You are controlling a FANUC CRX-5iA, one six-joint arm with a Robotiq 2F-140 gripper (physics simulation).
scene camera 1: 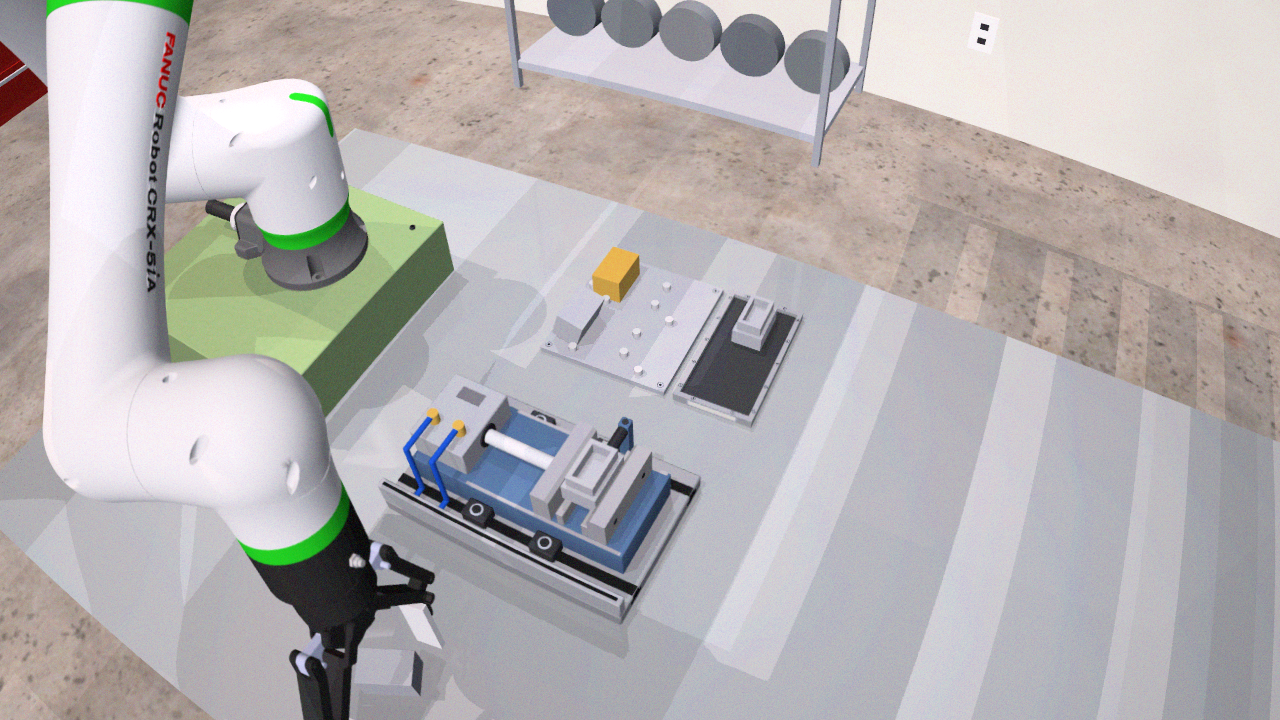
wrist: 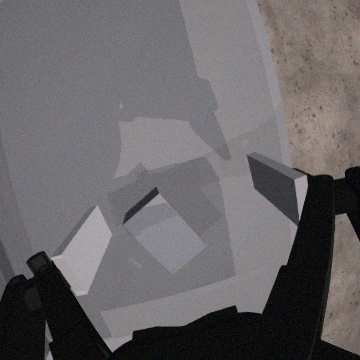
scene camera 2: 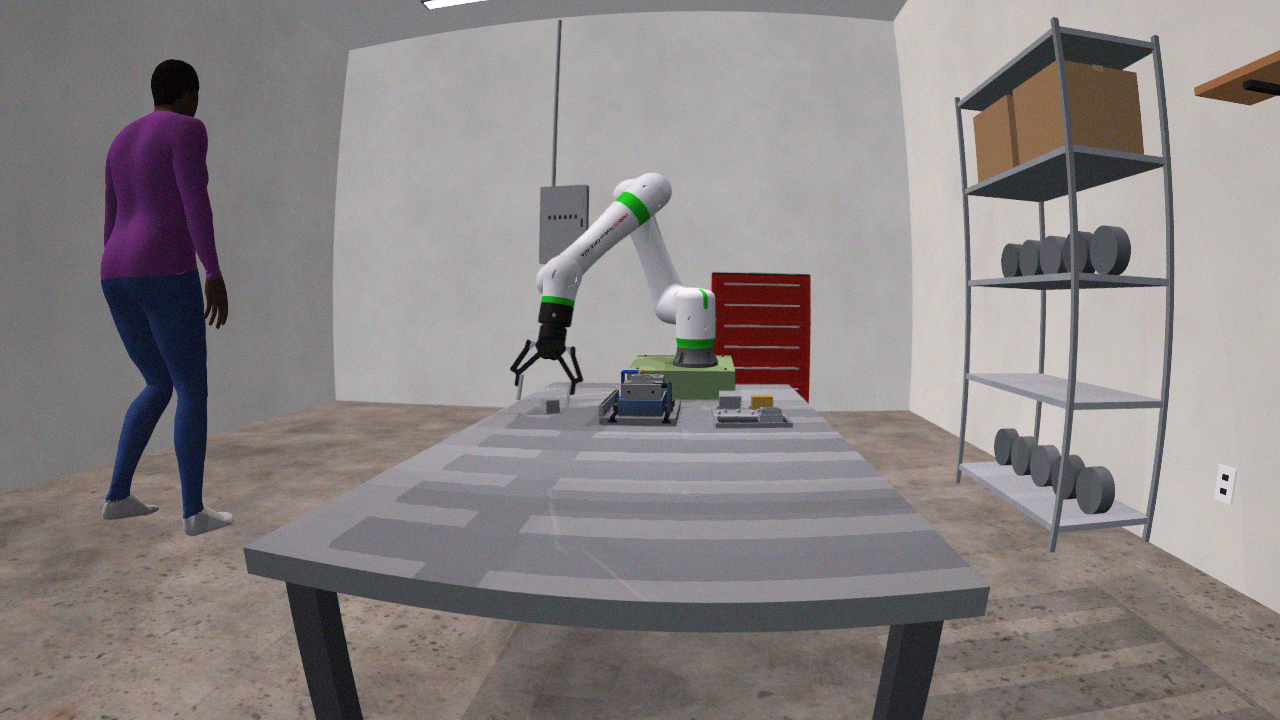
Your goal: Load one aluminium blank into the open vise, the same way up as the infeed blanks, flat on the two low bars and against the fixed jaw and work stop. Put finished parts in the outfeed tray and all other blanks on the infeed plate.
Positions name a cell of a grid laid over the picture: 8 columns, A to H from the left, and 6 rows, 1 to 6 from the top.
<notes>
The gripper (scene camera 1: C6) is open, with nothing in its grasp. Also in view: a brass blank (scene camera 1: D3), a dark outfeed tray (scene camera 1: E4) and an infeed plate (scene camera 1: E3).
The gripper shows as well in the wrist view (wrist: D4) and in scene camera 2 (scene camera 2: D4). The dark outfeed tray also shows in scene camera 2 (scene camera 2: E4). The wrist view does not show the brass blank: it is out of frame.
</notes>
